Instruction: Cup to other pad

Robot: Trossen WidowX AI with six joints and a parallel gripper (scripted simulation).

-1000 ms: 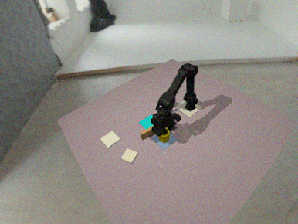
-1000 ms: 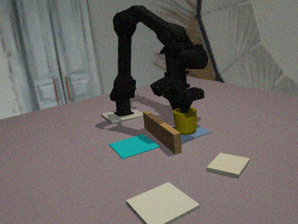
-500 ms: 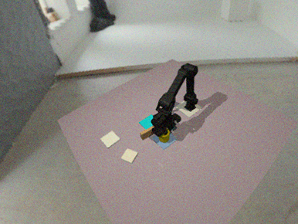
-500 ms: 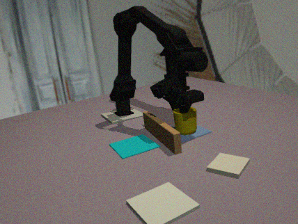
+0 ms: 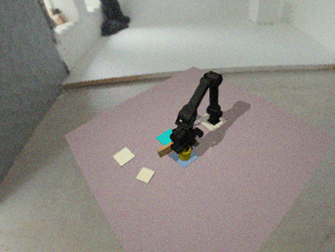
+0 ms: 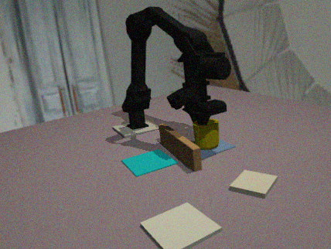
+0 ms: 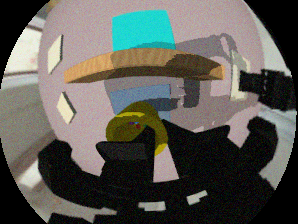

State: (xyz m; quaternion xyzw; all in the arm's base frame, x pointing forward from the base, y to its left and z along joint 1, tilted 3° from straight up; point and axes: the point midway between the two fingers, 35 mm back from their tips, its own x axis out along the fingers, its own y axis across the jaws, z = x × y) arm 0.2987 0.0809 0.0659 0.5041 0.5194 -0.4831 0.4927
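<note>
Right now the teal pad is 170 mm to the right of my gripper tip, 40 mm below it and 10 mm ahead of it. From my gripper tip the other things lie so: yellow cup 20 mm ahead; wooden bar 80 mm to the right, 20 mm below, 20 mm ahead.
</note>
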